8 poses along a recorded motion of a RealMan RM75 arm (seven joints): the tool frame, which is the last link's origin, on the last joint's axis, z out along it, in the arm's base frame.
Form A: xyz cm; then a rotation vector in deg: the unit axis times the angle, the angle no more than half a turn.
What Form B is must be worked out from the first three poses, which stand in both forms.
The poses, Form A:
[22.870 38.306 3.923 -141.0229 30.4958 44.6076]
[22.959 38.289 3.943 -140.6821 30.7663 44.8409]
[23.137 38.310 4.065 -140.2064 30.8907 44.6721]
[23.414 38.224 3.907 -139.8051 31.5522 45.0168]
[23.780 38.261 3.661 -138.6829 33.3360 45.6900]
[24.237 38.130 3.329 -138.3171 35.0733 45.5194]
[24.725 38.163 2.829 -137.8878 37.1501 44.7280]
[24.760 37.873 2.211 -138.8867 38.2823 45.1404]
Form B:
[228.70 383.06 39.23 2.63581 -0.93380 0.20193 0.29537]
[229.59 382.89 39.43 2.63242 -0.93274 0.20398 0.29730]
[231.37 383.10 40.65 2.62425 -0.93248 0.20545 0.29710]
[234.14 382.24 39.07 2.62192 -0.93064 0.21003 0.29966]
[237.80 382.61 36.61 2.61402 -0.92596 0.22258 0.30506]
[242.37 381.30 33.29 2.61414 -0.92347 0.23417 0.30391]
[247.25 381.63 28.29 2.61181 -0.92143 0.24825 0.29889]
[247.60 378.73 22.11 2.63497 -0.91995 0.25357 0.29900]

